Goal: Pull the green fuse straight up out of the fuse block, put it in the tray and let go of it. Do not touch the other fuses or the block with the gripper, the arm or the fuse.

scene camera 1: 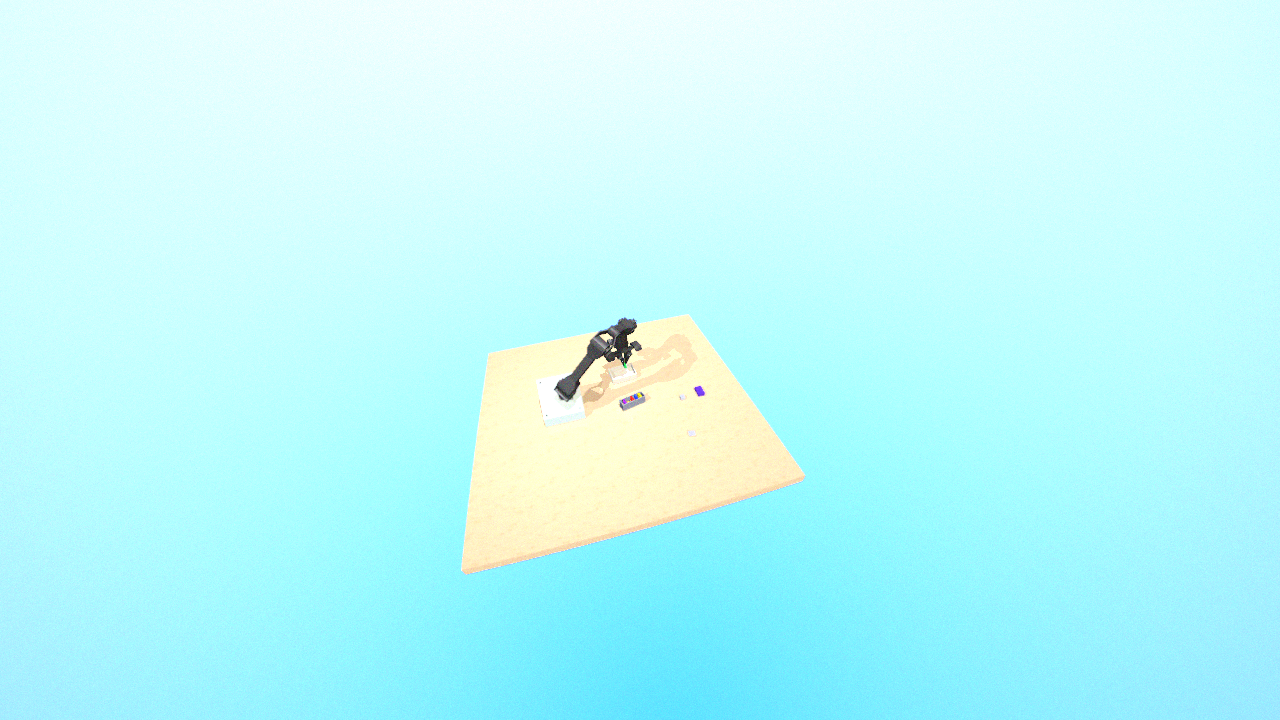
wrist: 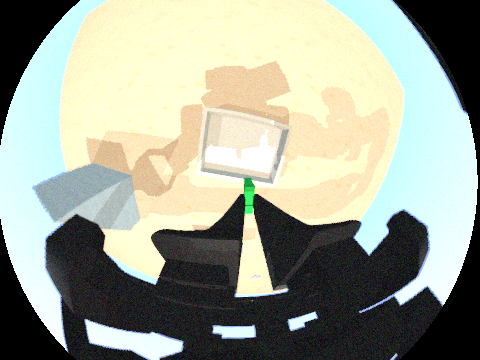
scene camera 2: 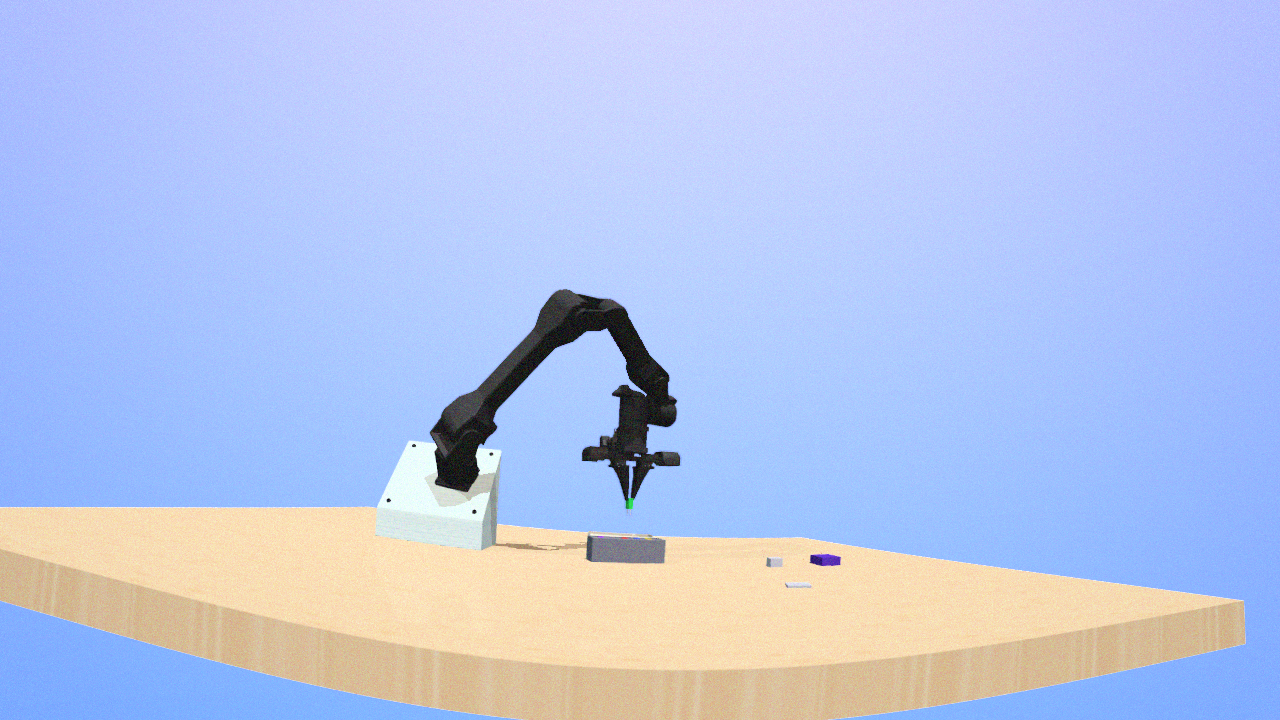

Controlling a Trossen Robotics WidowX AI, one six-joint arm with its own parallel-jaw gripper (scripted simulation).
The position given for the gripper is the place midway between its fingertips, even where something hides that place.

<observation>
The gripper (scene camera 2: 629, 500) carries a green fuse. Further things: a pale square tray (wrist: 233, 144).
The gripper also shows in the wrist view (wrist: 248, 198).
</observation>
